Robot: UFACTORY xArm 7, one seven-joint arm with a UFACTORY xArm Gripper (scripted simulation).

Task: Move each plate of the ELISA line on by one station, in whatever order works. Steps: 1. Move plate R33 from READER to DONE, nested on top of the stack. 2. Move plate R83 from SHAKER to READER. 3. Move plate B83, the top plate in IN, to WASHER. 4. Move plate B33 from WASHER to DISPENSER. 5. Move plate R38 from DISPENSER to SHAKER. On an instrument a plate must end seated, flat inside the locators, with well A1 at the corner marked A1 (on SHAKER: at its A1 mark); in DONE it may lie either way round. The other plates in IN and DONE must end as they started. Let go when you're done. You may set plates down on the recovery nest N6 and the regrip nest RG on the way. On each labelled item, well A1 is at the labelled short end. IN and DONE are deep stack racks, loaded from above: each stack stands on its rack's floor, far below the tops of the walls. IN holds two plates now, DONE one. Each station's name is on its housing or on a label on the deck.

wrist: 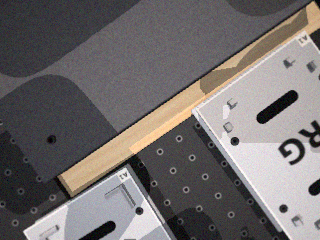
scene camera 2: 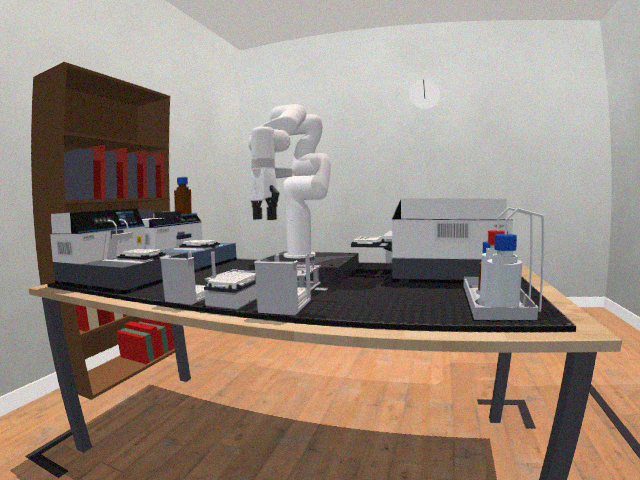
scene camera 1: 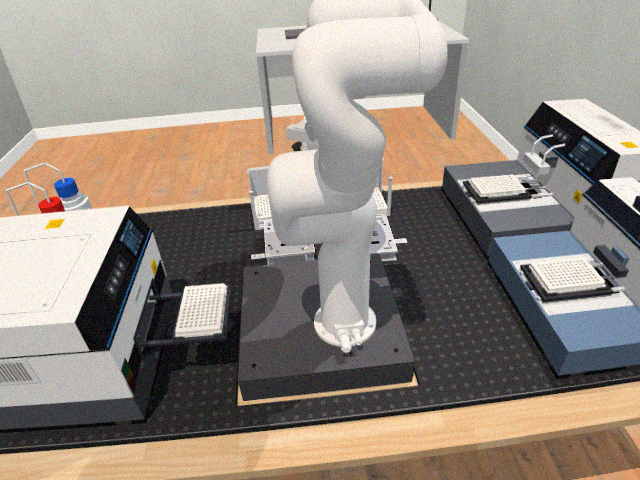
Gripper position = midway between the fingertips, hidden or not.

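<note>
My gripper [scene camera 2: 264, 219] is there for me to see, and so is a regrip nest [wrist: 272, 79].
</note>
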